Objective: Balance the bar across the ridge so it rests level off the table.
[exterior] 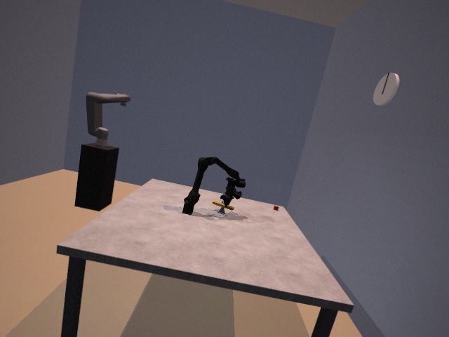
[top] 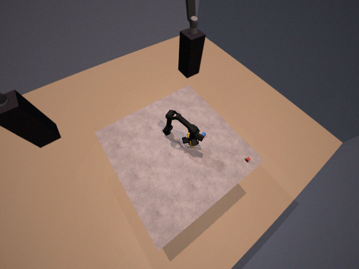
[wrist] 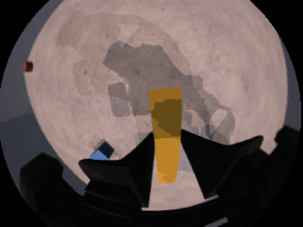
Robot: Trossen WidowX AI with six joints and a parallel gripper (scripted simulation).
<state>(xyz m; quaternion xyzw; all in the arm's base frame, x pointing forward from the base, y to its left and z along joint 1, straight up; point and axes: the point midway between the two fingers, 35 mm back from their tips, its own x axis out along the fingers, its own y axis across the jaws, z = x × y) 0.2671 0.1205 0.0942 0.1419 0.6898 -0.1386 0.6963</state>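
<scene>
My gripper tip is now 3 cm past the yellow bar and 1 cm to the right of it. From my gripper tip the other things lie so: blue piece (18 cm to the left, 4 cm below, 1 cm behind); small red cube (47 cm ahead, 38 cm to the left, 4 cm below).
</scene>
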